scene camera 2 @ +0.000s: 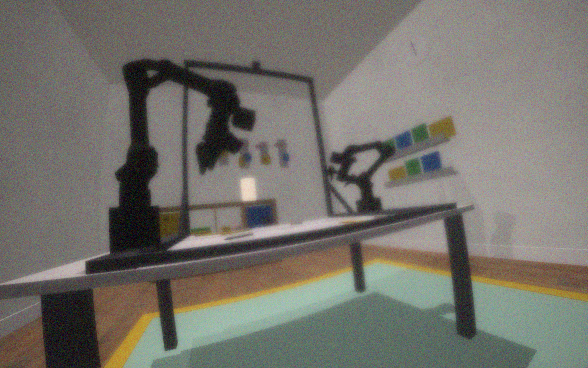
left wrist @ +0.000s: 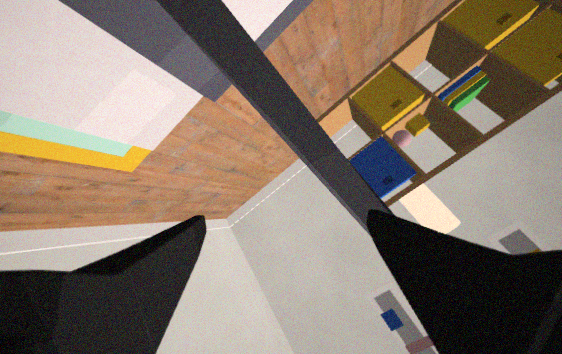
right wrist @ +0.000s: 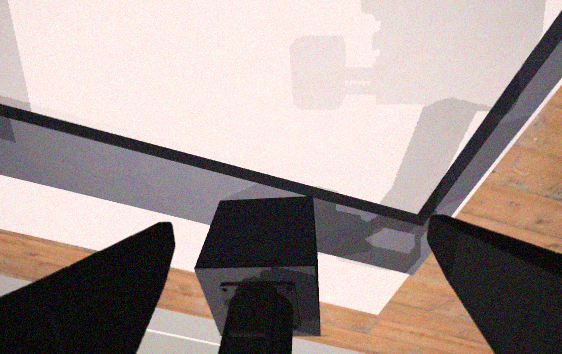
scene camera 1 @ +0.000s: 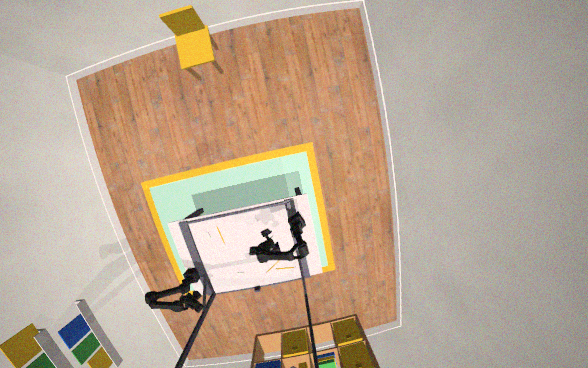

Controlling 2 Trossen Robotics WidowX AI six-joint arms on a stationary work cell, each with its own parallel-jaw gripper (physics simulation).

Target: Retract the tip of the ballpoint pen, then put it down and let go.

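Frame: origin at the left arm's base, x up, y right, z ahead, level; centimetres.
Seen in the pictures: left gripper, between the fingertips: (scene camera 2: 337,184) (left wrist: 287,220); right gripper, between the fingertips: (scene camera 2: 205,172) (right wrist: 302,230) (scene camera 1: 274,236); left arm's base, origin of its link: (scene camera 2: 367,198) (scene camera 1: 190,278); right arm's base, origin of its link: (right wrist: 261,305) (scene camera 1: 297,224).
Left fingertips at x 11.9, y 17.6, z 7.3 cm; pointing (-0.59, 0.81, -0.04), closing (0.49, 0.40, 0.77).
Observation:
Pixels of each thing's top centre, then the offset from my left fingertips to it. Level surfaces: height alone.
- white table, height of its surface: dx -20.7 cm
- slanted, centre of its top: (scene camera 1: 273,266) dy -11.9, dx -20.0, dz +65.4 cm
- level, centre of its top: (scene camera 1: 285,268) dy -7.8, dx -19.8, dz +75.5 cm
- black base block, centre of its top: (right wrist: 263,306) (scene camera 2: 133,208) (scene camera 1: 297,224) dy -51.7, dx -9.5, dz +93.7 cm
Several thin slivers lie on the white table (scene camera 1: 225,281) (scene camera 2: 50,272) in scene camera 1: an orange one (scene camera 1: 220,235) at the upper left, and two more orange ones, one slanted (scene camera 1: 272,266) and one level (scene camera 1: 285,268), near the lower edge. Which is the ballpoint pen, and its tip, cannot be told; no pen shows in either wrist view. My left gripper (scene camera 1: 199,303) (scene camera 2: 331,172) (left wrist: 287,220) is open and empty, beyond the table's lower-left corner in scene camera 1. My right gripper (scene camera 1: 253,250) (scene camera 2: 202,167) (right wrist: 302,230) is open and empty, above the table.
A dark frame post (scene camera 2: 185,150) rises from the table; its bar (left wrist: 280,100) crosses the left wrist view. The black base block (right wrist: 260,232) of the right arm shows between the right fingers. A shelf unit (scene camera 1: 256,345) and a yellow chair (scene camera 1: 194,47) stand away from the table.

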